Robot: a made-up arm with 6 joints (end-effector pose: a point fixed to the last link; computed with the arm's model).
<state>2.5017 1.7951 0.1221 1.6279 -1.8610 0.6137</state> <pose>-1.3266 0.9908 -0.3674 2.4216 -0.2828 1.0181</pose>
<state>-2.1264 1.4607 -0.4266 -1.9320 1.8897 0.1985</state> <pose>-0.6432 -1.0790 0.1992 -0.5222 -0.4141 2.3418</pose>
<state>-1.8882 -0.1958 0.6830 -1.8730 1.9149 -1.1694</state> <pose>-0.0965 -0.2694 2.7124 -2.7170 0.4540 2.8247</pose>
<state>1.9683 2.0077 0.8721 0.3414 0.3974 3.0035</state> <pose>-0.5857 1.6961 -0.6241 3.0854 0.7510 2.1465</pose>
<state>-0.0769 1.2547 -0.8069 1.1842 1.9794 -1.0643</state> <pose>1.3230 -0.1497 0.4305 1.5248 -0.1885 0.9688</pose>
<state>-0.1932 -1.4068 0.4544 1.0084 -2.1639 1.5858</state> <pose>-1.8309 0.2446 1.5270 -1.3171 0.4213 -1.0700</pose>
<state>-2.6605 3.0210 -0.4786 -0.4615 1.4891 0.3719</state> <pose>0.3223 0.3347 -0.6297 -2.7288 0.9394 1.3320</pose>
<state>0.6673 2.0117 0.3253 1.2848 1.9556 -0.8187</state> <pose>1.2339 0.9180 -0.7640 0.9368 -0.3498 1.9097</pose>
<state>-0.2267 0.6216 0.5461 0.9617 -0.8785 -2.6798</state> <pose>1.5710 -0.4742 1.9838 1.4671 0.5090 -1.0348</pose>
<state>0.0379 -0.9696 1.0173 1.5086 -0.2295 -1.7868</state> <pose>-1.6604 -0.1600 2.1292 2.9305 -1.1116 -2.5659</pose>
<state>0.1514 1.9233 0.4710 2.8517 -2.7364 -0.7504</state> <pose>1.5743 0.3465 -0.5321 -2.2741 -1.2773 -0.2487</pose>
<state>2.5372 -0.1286 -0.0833 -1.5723 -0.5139 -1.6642</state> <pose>-0.4075 0.2408 2.1683 -3.0692 -0.0402 3.0516</pose>
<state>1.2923 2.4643 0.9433 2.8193 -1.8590 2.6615</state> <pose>0.2479 1.0724 -1.2484 0.4968 -0.3354 0.9649</pose>
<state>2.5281 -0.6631 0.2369 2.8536 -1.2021 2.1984</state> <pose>0.4237 -0.4146 2.4813 -2.5281 -0.9941 -0.1061</pose>
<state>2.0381 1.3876 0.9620 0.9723 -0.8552 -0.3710</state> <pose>-0.8767 2.0380 0.7953 -1.1665 0.7183 1.0623</pose>
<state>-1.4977 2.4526 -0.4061 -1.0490 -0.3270 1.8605</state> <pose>-0.0539 -0.3650 -0.6730 2.2740 0.1108 1.3599</pose>
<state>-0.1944 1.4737 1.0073 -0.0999 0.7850 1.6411</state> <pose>2.1800 -0.6048 0.5300 -1.5473 -0.3153 -0.2686</pose>
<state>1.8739 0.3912 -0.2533 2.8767 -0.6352 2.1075</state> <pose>-0.4369 1.1117 1.7413 1.2450 0.0258 1.7179</pose>
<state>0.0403 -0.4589 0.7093 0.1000 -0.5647 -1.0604</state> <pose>-0.3869 -0.1912 2.6853 1.0128 -0.6048 -0.0247</pose>
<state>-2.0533 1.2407 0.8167 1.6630 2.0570 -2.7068</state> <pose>-0.9978 -1.9944 0.9858 1.5538 -0.1183 -0.0016</pose>
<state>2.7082 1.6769 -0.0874 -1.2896 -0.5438 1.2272</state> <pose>-1.1888 0.6041 -0.1648 2.2366 0.9479 -1.4532</pose>
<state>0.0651 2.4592 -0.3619 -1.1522 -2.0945 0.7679</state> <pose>0.3760 -0.0863 -0.6656 -2.4306 -0.5140 1.2050</pose>
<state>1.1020 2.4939 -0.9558 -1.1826 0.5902 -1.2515</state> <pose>0.1905 0.2488 -0.2732 -0.8075 -0.0512 -1.4977</pose>
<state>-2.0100 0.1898 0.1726 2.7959 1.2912 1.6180</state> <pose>-0.3190 -0.9823 2.2478 2.4720 1.1407 -1.1136</pose>
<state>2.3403 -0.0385 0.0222 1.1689 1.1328 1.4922</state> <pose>-0.3952 0.4835 2.4362 -2.9431 -0.3891 -2.8214</pose>
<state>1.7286 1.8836 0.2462 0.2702 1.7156 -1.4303</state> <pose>-0.1079 1.5489 -0.5736 1.4481 -0.0806 1.9968</pose>
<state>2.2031 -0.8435 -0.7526 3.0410 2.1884 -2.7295</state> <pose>0.2212 -0.4272 1.7603 2.5320 1.0360 -1.0998</pose>
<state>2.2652 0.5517 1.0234 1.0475 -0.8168 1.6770</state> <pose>-0.8250 1.1226 2.4506 -2.5584 0.0134 1.5818</pose>
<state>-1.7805 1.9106 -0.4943 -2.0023 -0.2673 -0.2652</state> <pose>-0.1099 -0.9578 -0.2520 -1.1272 0.8180 1.0025</pose>
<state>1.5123 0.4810 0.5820 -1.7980 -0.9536 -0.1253</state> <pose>0.0590 1.4051 2.0127 1.7450 -0.2435 2.4714</pose>
